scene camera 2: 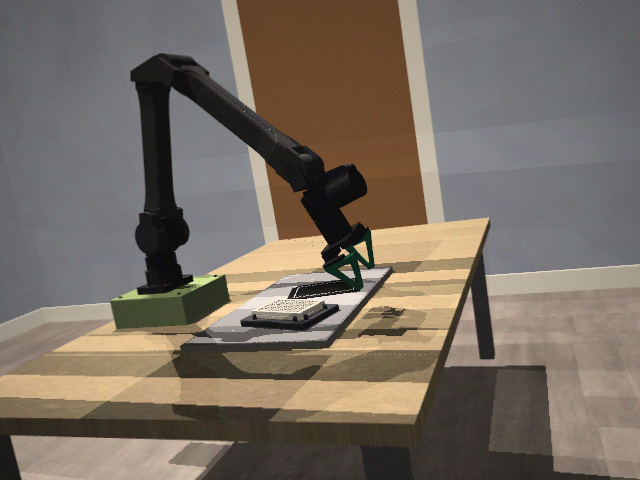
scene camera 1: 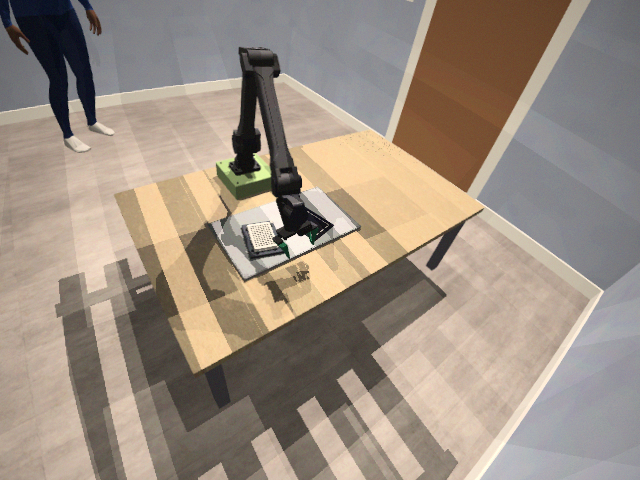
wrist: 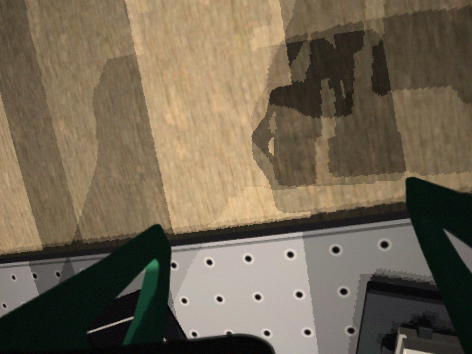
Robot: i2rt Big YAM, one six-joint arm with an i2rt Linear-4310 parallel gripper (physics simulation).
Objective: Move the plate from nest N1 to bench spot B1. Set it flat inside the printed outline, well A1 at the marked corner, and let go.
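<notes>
The plate, off-white with a grid of wells, sits flat in its dark nest. In the wrist view one corner of it shows at bottom right. A black pad with a white printed outline lies on the same board, partly hidden by the gripper. My gripper, with green fingers, is open and empty. It hangs above the board's long outer edge, beside the plate and toward the pad. Which corner is A1 is too small to tell.
The grey perforated board lies on the wooden table. The arm stands on a green block behind it. A person stands beyond the table.
</notes>
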